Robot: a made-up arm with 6 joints. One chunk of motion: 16 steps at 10 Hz.
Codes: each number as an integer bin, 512 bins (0 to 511) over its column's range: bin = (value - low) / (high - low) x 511, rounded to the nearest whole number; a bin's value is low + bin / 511 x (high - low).
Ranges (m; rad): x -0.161..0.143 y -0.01..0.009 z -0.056..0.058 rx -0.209..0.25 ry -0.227..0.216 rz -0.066..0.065
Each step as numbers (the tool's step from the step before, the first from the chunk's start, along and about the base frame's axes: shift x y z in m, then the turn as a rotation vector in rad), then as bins.
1 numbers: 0.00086 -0.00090 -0.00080 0.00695 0.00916 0.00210
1 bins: 272 245 247 240 272 266
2 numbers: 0.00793 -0.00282 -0.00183 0.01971 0.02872 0.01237
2 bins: 284 193 243 255 295 306
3 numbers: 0.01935 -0.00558 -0.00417 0.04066 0.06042 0.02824
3 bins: 303 119 232 278 332 368
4 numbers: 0.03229 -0.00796 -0.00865 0.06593 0.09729 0.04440
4 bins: 325 55 212 306 374 431
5 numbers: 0.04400 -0.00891 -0.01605 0.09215 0.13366 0.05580
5 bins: 345 29 179 335 416 475
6 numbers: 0.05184 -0.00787 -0.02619 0.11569 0.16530 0.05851
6 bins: 358 57 134 361 453 486
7 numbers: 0.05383 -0.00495 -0.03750 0.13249 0.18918 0.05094
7 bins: 361 136 83 380 480 456
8 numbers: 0.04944 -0.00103 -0.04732 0.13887 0.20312 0.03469
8 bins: 354 241 39 387 496 393
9 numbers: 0.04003 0.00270 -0.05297 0.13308 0.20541 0.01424
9 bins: 338 342 14 381 499 313
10 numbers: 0.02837 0.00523 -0.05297 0.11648 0.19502 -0.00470
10 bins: 318 410 14 362 487 239
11 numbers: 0.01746 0.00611 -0.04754 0.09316 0.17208 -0.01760
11 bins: 300 433 38 336 460 189
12 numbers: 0.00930 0.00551 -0.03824 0.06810 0.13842 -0.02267
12 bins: 286 417 80 308 422 169
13 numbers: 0.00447 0.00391 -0.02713 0.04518 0.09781 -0.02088
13 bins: 278 374 129 283 375 176
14 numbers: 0.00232 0.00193 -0.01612 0.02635 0.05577 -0.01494
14 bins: 275 321 179 262 326 199
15 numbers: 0.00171 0.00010 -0.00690 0.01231 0.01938 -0.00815
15 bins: 274 272 220 246 284 226
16 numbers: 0.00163 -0.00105 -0.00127 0.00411 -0.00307 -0.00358
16 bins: 273 241 245 237 258 243
